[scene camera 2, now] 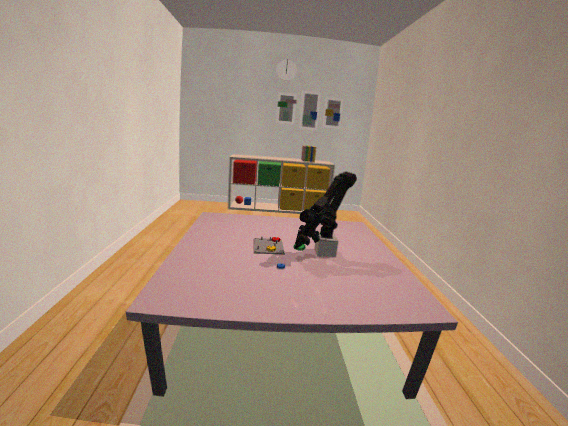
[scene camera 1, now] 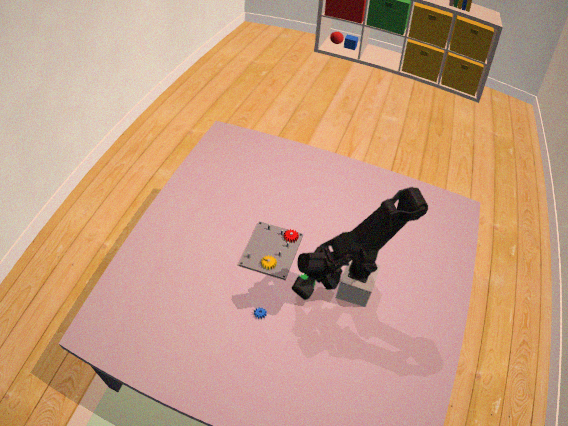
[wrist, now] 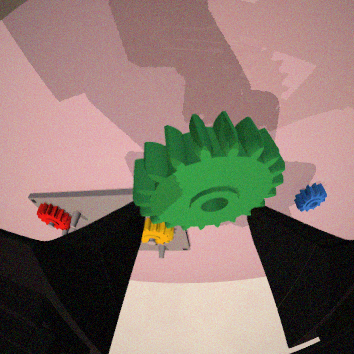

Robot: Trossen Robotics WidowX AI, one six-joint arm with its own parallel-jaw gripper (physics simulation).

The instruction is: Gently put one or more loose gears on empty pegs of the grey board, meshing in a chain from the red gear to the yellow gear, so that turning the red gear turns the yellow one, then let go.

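Frame: origin at the arm's base, x up, y left, z back, level; centimetres.
Seen in the pictures: gripper, between the fingertips: [scene camera 2: 295,246] [scene camera 1: 299,279] [wrist: 198,208]; arm's base, origin of its link: [scene camera 2: 326,235] [scene camera 1: 359,272].
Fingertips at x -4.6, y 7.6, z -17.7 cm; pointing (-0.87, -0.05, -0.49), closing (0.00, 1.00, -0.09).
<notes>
Pixels of each thing's top centre, then the offset from my fingertips to it. Level surfaces: height alone.
- large green gear, centre of its top: [wrist: 212,209] [scene camera 2: 299,244] dx +1.3, dy +0.4, dz +2.2 cm
- grey board, centre of its top: [wrist: 109,244] [scene camera 1: 271,245] [scene camera 2: 268,241] dx -2.9, dy -11.3, dz -14.8 cm
- red gear, centre of its top: [wrist: 51,222] [scene camera 1: 291,234] [scene camera 2: 276,238] dx -3.5, dy -19.2, dz -10.7 cm
- yellow gear, centre of its top: [wrist: 151,239] [scene camera 1: 268,260] [scene camera 2: 271,246] dx -3.4, dy -5.0, dz -13.1 cm
- small blue gear, centre of its top: [wrist: 313,204] [scene camera 1: 260,311] [scene camera 2: 281,264] dx -4.3, dy +14.4, dz -7.5 cm
- pink table, height of its surface: dx -6.0 cm
My gripper [wrist: 198,208] is shut on a large green gear [wrist: 220,180] [scene camera 2: 300,247] and holds it above the table, to the right of the board in both scene views. In scene camera 1 the fingers mostly hide the green gear [scene camera 1: 304,276]. The grey board [scene camera 1: 260,245] [scene camera 2: 263,244] [wrist: 100,201] lies flat with several bare thin pegs. The red gear [scene camera 1: 291,235] [scene camera 2: 275,239] [wrist: 54,216] sits near its far right corner. The yellow gear [scene camera 1: 268,262] [scene camera 2: 271,248] [wrist: 158,233] sits near its near edge. The small blue gear [scene camera 1: 260,313] [scene camera 2: 281,266] [wrist: 310,197] lies loose on the table.
The arm's grey base block [scene camera 1: 354,291] [scene camera 2: 327,247] stands on the pink table [scene camera 1: 200,320] [scene camera 2: 225,295], right of the gripper. A shelf unit [scene camera 1: 360,42] [scene camera 2: 230,182] with coloured bins stands on the floor beyond the table.
</notes>
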